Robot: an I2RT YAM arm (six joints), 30 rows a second.
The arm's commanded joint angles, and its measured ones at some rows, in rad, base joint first. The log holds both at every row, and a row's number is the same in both.
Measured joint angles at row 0:
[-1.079, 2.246, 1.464, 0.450, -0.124, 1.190]
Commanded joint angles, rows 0 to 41:
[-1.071, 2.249, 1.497, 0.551, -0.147, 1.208]
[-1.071, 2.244, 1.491, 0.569, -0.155, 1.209]
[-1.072, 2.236, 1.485, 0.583, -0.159, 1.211]
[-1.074, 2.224, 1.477, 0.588, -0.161, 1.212]
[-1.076, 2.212, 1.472, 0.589, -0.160, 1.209]
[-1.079, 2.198, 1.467, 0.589, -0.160, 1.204]
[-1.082, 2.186, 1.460, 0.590, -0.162, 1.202]
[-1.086, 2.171, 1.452, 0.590, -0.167, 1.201]
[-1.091, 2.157, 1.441, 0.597, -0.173, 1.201]
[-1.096, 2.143, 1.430, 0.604, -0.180, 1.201]
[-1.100, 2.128, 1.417, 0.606, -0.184, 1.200]
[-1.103, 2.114, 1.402, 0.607, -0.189, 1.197]
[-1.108, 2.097, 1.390, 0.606, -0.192, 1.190]
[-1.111, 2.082, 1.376, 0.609, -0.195, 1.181]
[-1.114, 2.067, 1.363, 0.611, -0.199, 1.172]
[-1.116, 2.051, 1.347, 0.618, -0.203, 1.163]
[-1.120, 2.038, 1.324, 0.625, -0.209, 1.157]
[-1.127, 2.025, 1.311, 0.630, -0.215, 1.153]
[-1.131, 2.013, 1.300, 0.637, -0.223, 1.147]
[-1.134, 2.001, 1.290, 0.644, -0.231, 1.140]
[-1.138, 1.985, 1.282, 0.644, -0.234, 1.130]
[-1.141, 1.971, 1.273, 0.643, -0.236, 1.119]
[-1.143, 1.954, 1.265, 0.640, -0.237, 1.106]
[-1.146, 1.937, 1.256, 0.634, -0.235, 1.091]
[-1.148, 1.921, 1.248, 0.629, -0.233, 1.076]
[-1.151, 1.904, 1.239, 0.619, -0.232, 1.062]
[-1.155, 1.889, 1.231, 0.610, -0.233, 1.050]
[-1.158, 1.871, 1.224, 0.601, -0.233, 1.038]
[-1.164, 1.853, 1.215, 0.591, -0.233, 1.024]
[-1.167, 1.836, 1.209, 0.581, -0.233, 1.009]
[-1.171, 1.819, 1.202, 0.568, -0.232, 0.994]
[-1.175, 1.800, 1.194, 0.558, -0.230, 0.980]
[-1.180, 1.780, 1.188, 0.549, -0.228, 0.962]
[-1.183, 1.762, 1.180, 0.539, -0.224, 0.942]
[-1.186, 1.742, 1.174, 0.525, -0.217, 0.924]
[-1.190, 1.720, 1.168, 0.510, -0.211, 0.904]
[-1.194, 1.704, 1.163, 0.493, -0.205, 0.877]
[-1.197, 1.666, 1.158, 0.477, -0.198, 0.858]
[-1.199, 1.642, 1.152, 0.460, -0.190, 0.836]
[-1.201, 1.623, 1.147, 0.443, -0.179, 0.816]
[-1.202, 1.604, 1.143, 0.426, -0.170, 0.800]
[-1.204, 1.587, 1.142, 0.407, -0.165, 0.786]
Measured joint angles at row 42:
[-1.194, 1.713, 1.132, 0.388, -0.203, 0.886]
